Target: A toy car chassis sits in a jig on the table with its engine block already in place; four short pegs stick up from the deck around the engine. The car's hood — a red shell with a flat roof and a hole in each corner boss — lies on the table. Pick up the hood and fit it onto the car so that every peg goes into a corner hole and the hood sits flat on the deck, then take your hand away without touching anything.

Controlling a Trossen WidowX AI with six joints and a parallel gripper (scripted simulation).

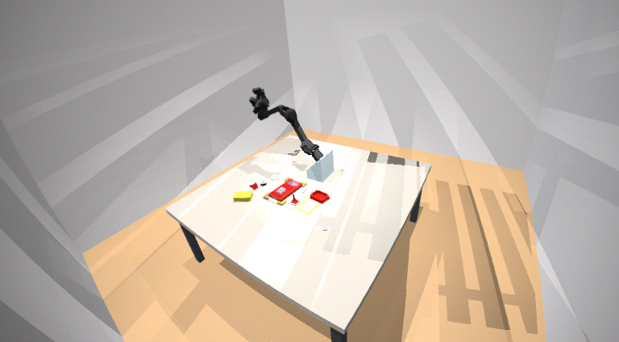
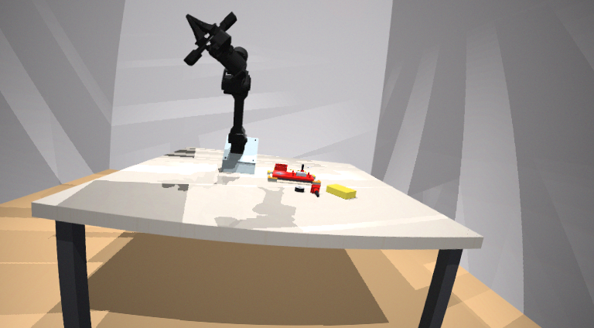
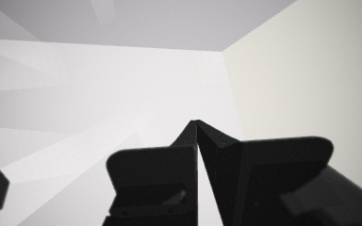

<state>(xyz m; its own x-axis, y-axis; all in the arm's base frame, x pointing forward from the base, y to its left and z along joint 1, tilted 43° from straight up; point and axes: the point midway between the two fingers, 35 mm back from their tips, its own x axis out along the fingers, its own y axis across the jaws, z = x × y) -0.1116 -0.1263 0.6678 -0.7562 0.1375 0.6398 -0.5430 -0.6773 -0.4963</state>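
Right now my gripper tip is 70 cm to the right of the red hood, 52 cm above it and 39 cm short of it. The rest, counted from my gripper tip: yellow block: 61 cm ahead, 52 cm below, 27 cm to the left; wheel: 52 cm below, 43 cm ahead, 28 cm to the left.
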